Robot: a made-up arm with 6 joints.
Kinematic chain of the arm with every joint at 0, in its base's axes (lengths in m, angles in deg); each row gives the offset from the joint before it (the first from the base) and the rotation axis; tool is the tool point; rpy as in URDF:
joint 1: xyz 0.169 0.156 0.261 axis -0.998 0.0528 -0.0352
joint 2: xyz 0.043 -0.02 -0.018 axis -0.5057 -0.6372 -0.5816
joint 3: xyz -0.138 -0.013 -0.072 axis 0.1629 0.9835 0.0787
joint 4: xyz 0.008 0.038 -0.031 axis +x
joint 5: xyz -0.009 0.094 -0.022 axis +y
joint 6: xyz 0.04 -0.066 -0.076 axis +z
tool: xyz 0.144 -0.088 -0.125 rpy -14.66 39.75 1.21
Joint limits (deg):
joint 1: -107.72..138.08
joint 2: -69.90..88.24
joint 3: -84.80..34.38
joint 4: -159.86..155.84
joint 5: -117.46..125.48
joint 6: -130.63..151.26
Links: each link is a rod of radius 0.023 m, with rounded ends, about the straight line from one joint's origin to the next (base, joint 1, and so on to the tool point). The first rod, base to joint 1, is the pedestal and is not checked.
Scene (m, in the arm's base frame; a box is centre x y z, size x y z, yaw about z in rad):
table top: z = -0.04
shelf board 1: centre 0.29 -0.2 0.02 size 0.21 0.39 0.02 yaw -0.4
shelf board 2: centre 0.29 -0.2 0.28 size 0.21 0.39 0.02 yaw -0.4
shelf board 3: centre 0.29 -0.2 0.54 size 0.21 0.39 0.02 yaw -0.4
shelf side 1: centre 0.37 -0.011 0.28 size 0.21 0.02 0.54 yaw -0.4
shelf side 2: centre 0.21 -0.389 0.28 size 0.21 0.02 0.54 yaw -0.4
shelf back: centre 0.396 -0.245 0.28 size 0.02 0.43 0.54 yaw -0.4
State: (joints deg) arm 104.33 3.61 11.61 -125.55 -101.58 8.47
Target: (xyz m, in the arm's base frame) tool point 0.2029 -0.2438 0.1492
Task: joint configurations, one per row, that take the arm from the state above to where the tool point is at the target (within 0.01 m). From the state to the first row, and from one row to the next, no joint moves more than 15 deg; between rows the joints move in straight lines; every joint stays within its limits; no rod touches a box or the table.
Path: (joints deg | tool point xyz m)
1: 98.79 14.04 16.18 -130.08 -106.87 14.86 | 0.1927 -0.1723 0.1344
2: 93.25 24.47 20.75 -134.60 -112.17 21.24 | 0.1984 -0.2110 0.1420
3: 87.72 34.90 25.32 -139.13 -117.46 27.63 | 0.2029 -0.2438 0.1493

